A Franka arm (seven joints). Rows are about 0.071 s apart.
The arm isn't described. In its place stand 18 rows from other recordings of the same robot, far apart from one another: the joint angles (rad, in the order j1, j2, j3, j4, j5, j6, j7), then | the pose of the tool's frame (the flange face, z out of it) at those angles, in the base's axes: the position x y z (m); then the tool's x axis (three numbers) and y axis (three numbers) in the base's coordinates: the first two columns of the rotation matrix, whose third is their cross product.
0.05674, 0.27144, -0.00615, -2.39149, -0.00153, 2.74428, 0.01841 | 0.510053, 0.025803, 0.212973, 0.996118, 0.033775, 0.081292, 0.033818, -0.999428, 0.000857
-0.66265, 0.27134, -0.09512, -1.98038, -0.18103, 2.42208, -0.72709 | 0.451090, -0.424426, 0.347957, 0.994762, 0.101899, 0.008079, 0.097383, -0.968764, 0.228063
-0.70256, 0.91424, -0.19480, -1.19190, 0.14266, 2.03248, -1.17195 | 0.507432, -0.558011, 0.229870, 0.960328, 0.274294, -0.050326, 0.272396, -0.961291, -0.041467
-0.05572, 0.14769, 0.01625, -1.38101, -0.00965, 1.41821, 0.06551 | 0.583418, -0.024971, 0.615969, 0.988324, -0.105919, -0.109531, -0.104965, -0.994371, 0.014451
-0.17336, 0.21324, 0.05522, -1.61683, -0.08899, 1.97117, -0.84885 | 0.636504, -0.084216, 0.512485, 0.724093, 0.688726, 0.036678, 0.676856, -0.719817, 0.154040
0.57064, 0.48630, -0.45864, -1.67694, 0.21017, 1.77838, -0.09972 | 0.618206, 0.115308, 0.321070, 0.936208, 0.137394, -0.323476, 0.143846, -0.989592, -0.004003
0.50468, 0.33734, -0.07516, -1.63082, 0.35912, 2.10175, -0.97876 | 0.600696, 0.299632, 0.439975, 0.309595, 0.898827, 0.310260, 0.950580, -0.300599, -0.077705
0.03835, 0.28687, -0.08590, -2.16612, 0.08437, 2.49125, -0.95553 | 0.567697, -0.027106, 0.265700, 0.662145, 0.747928, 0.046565, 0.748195, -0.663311, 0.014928
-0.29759, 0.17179, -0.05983, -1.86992, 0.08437, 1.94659, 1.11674 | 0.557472, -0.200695, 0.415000, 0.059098, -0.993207, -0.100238, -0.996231, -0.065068, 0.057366
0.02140, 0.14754, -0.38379, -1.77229, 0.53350, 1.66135, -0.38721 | 0.561580, -0.148808, 0.469738, 0.994557, -0.074845, -0.072494, -0.101045, -0.862625, -0.495649
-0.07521, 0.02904, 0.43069, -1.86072, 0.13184, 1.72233, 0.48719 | 0.512931, 0.201317, 0.486585, 0.965623, -0.152711, -0.210361, -0.165303, -0.985282, -0.043530
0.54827, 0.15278, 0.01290, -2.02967, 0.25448, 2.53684, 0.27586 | 0.518827, 0.322402, 0.409689, 0.964874, 0.059042, 0.255992, 0.134585, -0.947931, -0.288642
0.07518, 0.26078, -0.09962, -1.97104, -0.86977, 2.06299, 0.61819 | 0.594222, -0.052592, 0.342692, 0.989343, -0.097675, 0.107984, -0.145237, -0.714710, 0.684175
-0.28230, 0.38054, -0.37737, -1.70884, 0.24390, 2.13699, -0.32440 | 0.542863, -0.377141, 0.389719, 0.904338, -0.415852, 0.096123, -0.412898, -0.909417, -0.049754
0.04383, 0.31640, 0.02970, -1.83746, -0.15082, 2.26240, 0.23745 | 0.640581, 0.041948, 0.368547, 0.989364, -0.069557, 0.127751, -0.081252, -0.992736, 0.088735
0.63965, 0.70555, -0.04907, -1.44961, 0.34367, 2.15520, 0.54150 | 0.588997, 0.419224, 0.272041, 0.982722, -0.112668, -0.146844, -0.141621, -0.968537, -0.204645
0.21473, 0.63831, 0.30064, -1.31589, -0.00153, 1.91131, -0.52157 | 0.652605, 0.313819, 0.374925, 0.558119, 0.826862, 0.069297, 0.824143, -0.542701, -0.162059
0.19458, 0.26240, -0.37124, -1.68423, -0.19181, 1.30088, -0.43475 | 0.544312, -0.106156, 0.427699, 0.748110, 0.188510, -0.636236, 0.246208, -0.969214, 0.002333
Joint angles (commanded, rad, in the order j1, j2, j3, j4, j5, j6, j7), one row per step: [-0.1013, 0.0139, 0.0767, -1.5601, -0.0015, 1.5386, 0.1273]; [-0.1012, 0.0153, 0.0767, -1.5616, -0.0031, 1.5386, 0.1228]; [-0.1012, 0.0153, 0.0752, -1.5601, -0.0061, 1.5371, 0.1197]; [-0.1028, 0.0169, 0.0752, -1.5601, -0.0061, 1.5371, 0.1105]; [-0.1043, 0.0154, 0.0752, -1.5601, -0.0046, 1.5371, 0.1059]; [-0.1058, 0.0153, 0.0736, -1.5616, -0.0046, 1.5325, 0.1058]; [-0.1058, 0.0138, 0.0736, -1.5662, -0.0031, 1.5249, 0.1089]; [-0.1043, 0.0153, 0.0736, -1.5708, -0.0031, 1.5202, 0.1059]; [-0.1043, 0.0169, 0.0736, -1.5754, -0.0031, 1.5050, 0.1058]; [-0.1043, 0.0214, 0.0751, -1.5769, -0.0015, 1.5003, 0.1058]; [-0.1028, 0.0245, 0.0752, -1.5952, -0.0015, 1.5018, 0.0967]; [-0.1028, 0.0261, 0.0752, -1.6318, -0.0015, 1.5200, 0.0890]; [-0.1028, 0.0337, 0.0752, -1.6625, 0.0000, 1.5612, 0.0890]
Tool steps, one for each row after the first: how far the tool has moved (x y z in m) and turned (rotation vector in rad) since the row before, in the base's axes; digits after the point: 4 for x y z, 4 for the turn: [0.0004, -0.0002, -0.0015, -0.0013, 0.0029, 0.0046]; [-0.0002, -0.0012, 0.0006, -0.0029, 0.0001, 0.0016]; [0.0004, -0.0009, -0.0009, 0.0005, 0.0016, 0.0076]; [-0.0004, -0.0006, 0.0008, 0.0015, -0.0015, 0.0031]; [-0.0006, -0.0017, -0.0010, 0.0002, 0.0060, -0.0030]; [-0.0014, 0.0002, -0.0019, 0.0016, 0.0107, -0.0031]; [-0.0002, 0.0008, -0.0034, 0.0006, 0.0108, 0.0045]; [-0.0015, 0.0000, -0.0042, 0.0008, 0.0214, 0.0001]; [0.0007, 0.0009, -0.0035, 0.0023, 0.0106, 0.0015]; [0.0001, 0.0008, -0.0101, 0.0018, 0.0198, 0.0107]; [0.0003, 0.0000, -0.0165, 0.0017, 0.0200, 0.0077]; [0.0043, -0.0001, -0.0154, 0.0020, -0.0030, -0.0002]
